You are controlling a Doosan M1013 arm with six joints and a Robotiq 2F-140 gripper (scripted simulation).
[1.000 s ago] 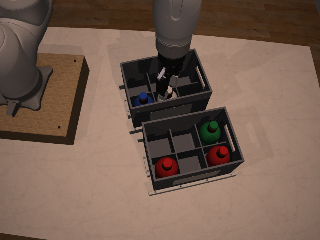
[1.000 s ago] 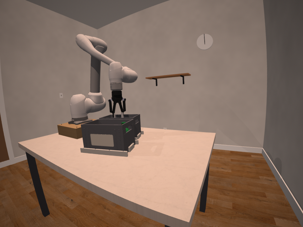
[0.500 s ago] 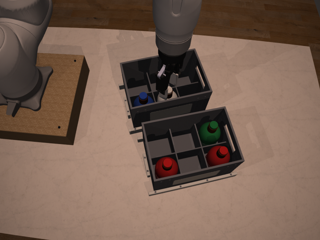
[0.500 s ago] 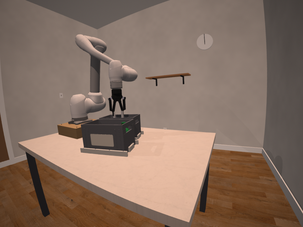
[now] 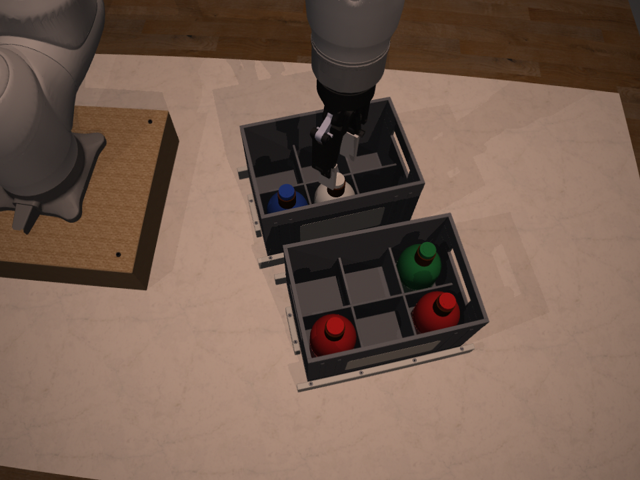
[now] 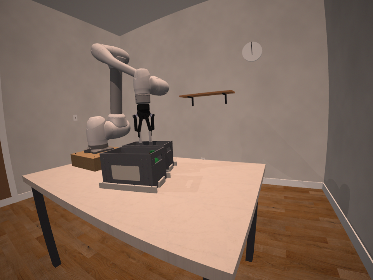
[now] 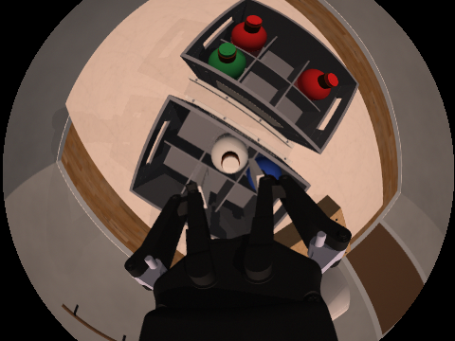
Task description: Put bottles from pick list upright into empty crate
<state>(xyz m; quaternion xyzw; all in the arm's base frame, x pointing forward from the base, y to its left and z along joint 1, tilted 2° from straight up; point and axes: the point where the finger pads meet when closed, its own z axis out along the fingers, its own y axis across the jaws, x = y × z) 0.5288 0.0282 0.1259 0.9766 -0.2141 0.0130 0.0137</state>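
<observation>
The green bottle lies 16 cm ahead of my hand, 13 cm below it and 11 cm to the right of it. Also, from my hand: blue bottle: 13 cm below, 8 cm behind, 4 cm to the right; then pick list: 22 cm below, 17 cm to the left, 8 cm behind; then white bottle: 13 cm below.
</observation>
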